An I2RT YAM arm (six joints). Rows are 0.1 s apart.
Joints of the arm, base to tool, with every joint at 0 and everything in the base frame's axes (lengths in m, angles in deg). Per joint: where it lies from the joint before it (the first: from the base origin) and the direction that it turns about. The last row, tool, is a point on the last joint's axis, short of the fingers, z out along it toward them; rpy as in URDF.
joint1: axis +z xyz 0 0 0.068
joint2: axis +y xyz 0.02 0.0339 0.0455
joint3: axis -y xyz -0.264 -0.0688 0
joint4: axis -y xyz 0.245 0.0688 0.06
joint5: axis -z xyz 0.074 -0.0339 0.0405
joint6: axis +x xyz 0.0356 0 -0.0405
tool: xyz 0 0 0 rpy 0 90 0
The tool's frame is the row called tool.
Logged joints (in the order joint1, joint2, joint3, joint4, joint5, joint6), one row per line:
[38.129, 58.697, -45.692, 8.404, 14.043, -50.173]
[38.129, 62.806, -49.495, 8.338, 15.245, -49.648]
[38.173, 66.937, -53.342, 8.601, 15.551, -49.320]
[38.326, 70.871, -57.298, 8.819, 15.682, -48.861]
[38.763, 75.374, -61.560, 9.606, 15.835, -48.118]
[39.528, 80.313, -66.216, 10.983, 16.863, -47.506]
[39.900, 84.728, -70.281, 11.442, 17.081, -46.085]
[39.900, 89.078, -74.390, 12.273, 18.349, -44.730]
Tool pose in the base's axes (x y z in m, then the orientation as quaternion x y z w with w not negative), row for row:
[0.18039, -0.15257, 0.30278, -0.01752, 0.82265, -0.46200, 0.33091]
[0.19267, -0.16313, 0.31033, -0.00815, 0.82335, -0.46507, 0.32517]
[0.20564, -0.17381, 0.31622, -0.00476, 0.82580, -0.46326, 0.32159]
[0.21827, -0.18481, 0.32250, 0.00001, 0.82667, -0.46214, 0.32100]
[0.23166, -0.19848, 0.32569, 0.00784, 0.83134, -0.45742, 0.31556]
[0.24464, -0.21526, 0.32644, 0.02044, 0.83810, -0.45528, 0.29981]
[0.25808, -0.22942, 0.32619, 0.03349, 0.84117, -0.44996, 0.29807]
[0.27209, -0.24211, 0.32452, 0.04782, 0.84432, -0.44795, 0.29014]
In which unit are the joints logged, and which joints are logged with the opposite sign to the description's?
The joints are logged in degrees. Opposite sign: joint1, joint3, joint4.
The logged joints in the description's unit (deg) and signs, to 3 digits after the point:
[-38.129, 58.697, 45.692, -8.404, 14.043, -50.173]
[-38.129, 62.806, 49.495, -8.338, 15.245, -49.648]
[-38.173, 66.937, 53.342, -8.601, 15.551, -49.320]
[-38.326, 70.871, 57.298, -8.819, 15.682, -48.861]
[-38.763, 75.374, 61.560, -9.606, 15.835, -48.118]
[-39.528, 80.313, 66.216, -10.983, 16.863, -47.506]
[-39.900, 84.728, 70.281, -11.442, 17.081, -46.085]
[-39.900, 89.078, 74.390, -12.273, 18.349, -44.730]

